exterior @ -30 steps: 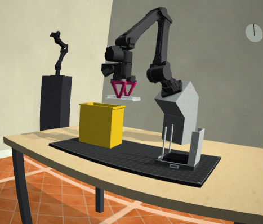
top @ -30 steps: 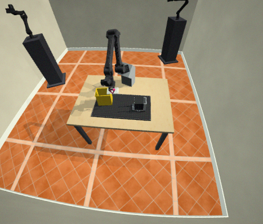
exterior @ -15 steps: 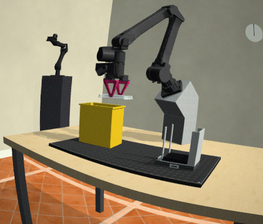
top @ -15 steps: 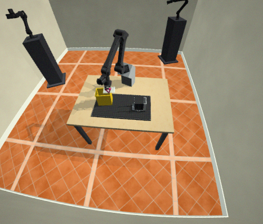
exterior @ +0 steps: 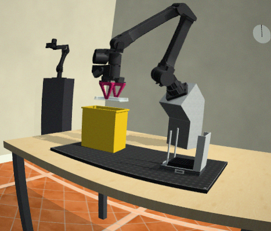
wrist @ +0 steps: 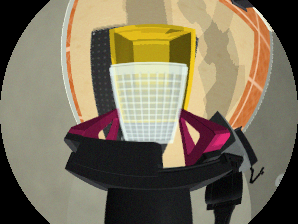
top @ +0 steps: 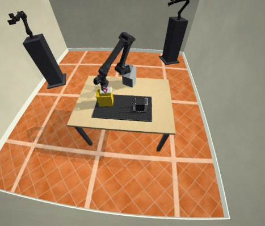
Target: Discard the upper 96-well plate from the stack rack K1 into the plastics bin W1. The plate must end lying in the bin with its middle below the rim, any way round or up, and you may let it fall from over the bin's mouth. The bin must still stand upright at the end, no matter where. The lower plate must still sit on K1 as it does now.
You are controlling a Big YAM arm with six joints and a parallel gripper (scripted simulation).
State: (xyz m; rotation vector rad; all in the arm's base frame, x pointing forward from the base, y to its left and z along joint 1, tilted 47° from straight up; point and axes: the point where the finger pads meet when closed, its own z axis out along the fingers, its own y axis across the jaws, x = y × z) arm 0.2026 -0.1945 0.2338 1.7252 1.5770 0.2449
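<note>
The yellow plastics bin W1 lies 14 cm below my hand, 3 cm to the right of it and 2 cm behind it. Round my hand: grey back wall: 41 cm to the left, 23 cm ahead, 15 cm below; then dark plate: 35 cm to the left, 21 cm ahead, 20 cm below; then white 96-well plate: 1 cm below.
</note>
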